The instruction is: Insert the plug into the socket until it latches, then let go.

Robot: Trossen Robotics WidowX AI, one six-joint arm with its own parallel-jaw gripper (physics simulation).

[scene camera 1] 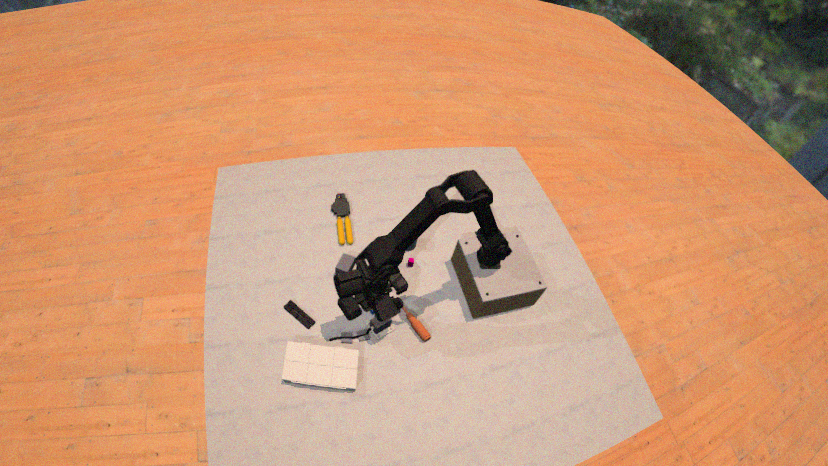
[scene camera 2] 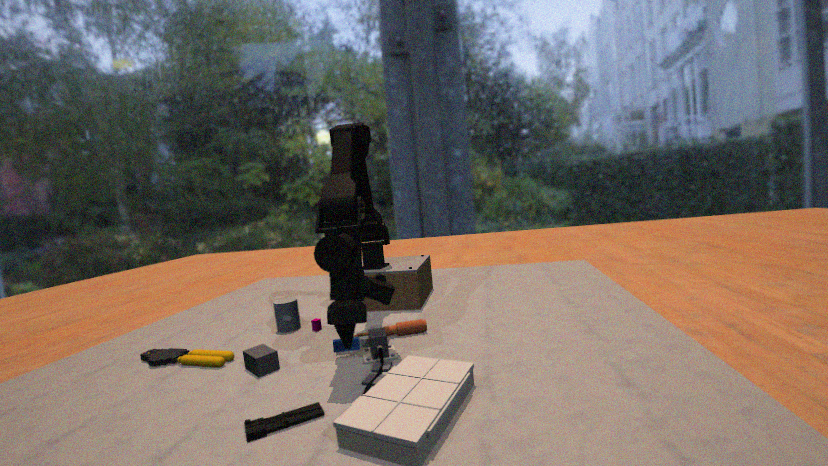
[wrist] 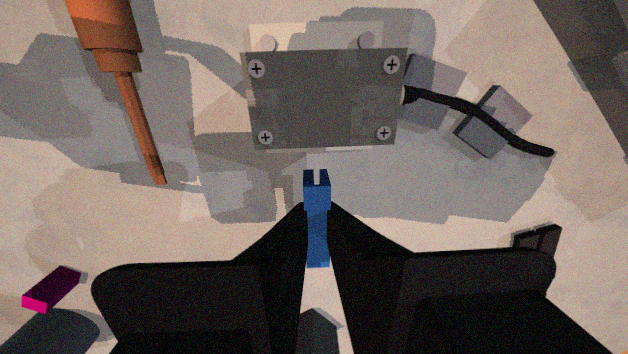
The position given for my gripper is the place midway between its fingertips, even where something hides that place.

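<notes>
On the table: dark cube [scene camera 2: 260,360], orange-handled screwdriver [wrist: 114,39]. Black bar [scene camera 2: 258,428]. White tiled block [scene camera 2: 409,409] [scene camera 1: 305,364]. Socket [scene camera 2: 378,339] [wrist: 316,84]. Blue plug [wrist: 316,185], gripped by my gripper [scene camera 2: 348,346] [scene camera 1: 370,307] [wrist: 315,209].
</notes>
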